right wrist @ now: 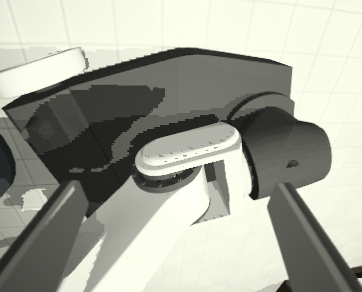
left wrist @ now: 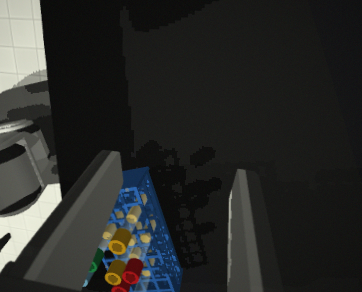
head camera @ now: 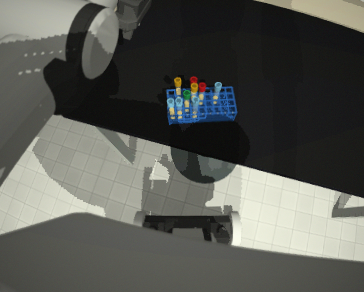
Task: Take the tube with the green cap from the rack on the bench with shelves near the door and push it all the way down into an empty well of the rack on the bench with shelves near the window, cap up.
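The tube with the green cap (head camera: 187, 94) (left wrist: 95, 260) stands cap up in the blue rack (head camera: 214, 119) (left wrist: 137, 176) on the black bench top. In the left wrist view the left finger partly hides it. The rack also holds tubes with orange, red and light blue caps; wells at its right in the head view are empty. My left gripper (head camera: 128, 36) (left wrist: 176, 175) is partly open and empty, up and to the left of the rack in the head view. My right gripper (right wrist: 176, 193) is open and empty, away from the rack. Which bench this is cannot be told.
The black bench top (head camera: 300, 125) (left wrist: 225, 100) surrounds the rack. Its front edge runs below the rack in the head view, with tiled floor beyond. An orange-capped tube (head camera: 178, 81) and a red-capped tube (head camera: 194, 80) stand near the green one. The robot's base (right wrist: 240, 75) shows in the right wrist view.
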